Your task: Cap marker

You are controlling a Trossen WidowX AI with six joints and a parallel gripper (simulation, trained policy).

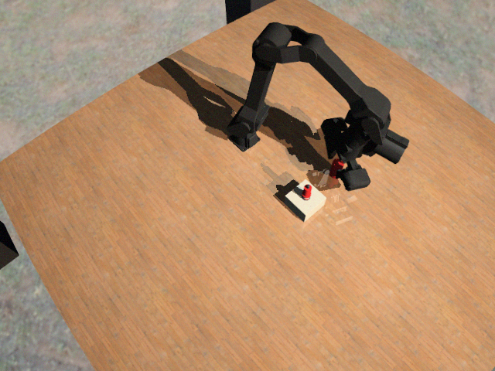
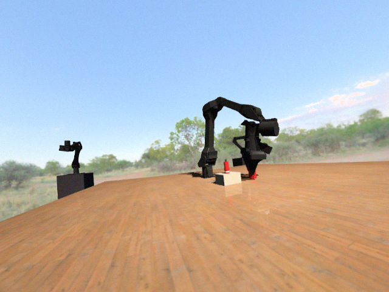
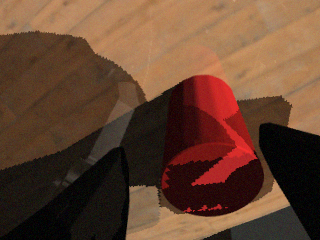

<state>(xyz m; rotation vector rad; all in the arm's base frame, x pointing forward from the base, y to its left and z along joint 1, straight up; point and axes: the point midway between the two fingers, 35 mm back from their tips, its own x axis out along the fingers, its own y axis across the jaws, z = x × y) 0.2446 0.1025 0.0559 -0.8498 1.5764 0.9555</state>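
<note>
Right now my gripper tip is 20 mm short of the pale holder block and 120 mm to the left of it. The rest, counted from my gripper tip: red cap 10 mm ahead.
</note>
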